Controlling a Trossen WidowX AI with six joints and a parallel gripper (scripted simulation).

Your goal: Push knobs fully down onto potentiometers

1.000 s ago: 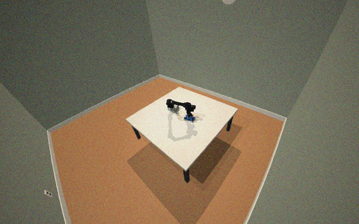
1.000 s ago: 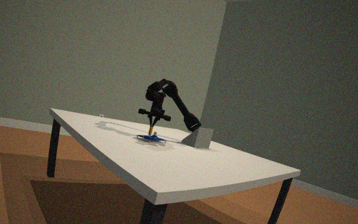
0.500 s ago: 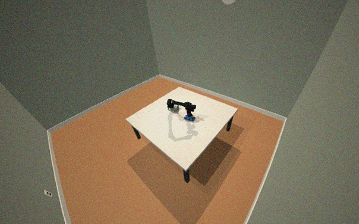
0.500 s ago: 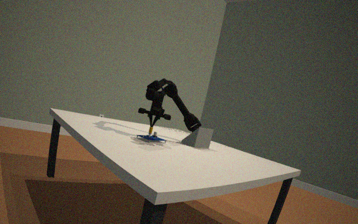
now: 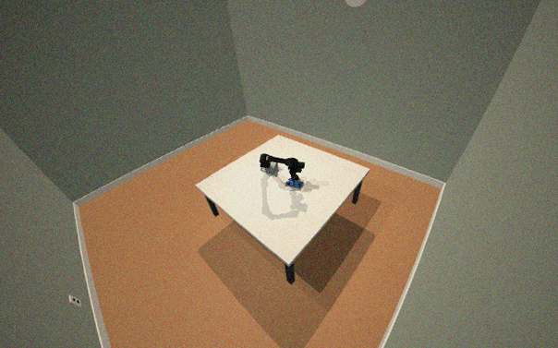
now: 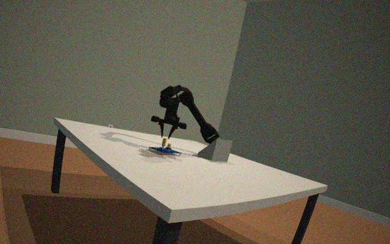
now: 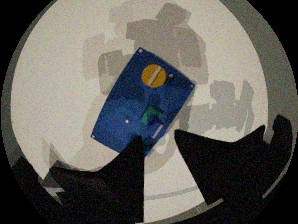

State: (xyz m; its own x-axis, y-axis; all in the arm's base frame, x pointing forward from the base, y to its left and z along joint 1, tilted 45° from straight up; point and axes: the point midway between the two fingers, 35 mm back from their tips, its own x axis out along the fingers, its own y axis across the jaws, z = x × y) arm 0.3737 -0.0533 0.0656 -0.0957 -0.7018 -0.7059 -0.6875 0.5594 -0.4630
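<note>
Right now the yellow knob is 40 mm ahead of my gripper tip, 40 mm to the left of it and 10 mm below it.
</note>
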